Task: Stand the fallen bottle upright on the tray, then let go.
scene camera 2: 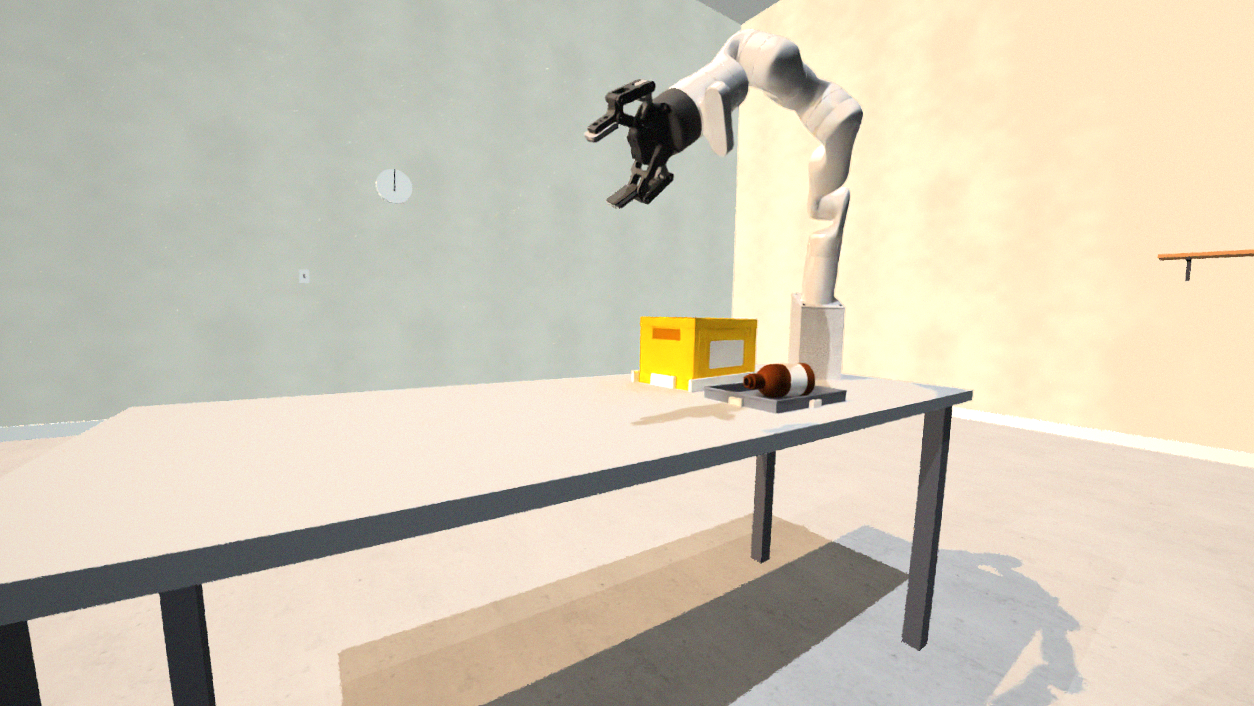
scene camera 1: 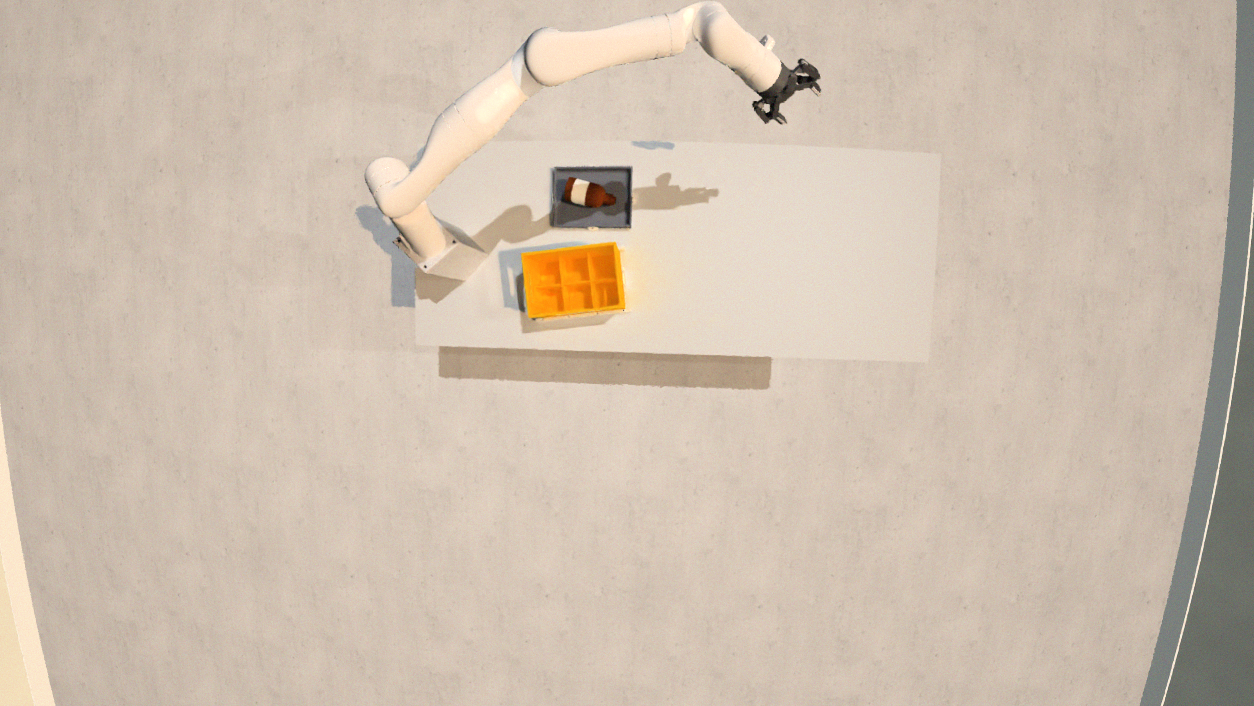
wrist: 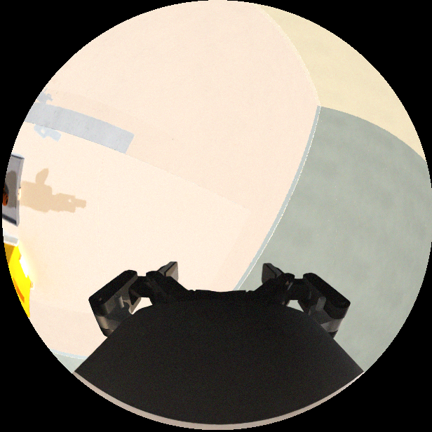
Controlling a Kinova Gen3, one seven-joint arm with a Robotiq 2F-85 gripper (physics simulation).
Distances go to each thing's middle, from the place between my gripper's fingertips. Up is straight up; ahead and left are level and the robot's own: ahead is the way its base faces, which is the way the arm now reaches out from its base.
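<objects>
My gripper: 310 mm above the brown bottle [scene camera 2: 793,379], 130 mm to the left of it, 540 mm past it.
</objects>
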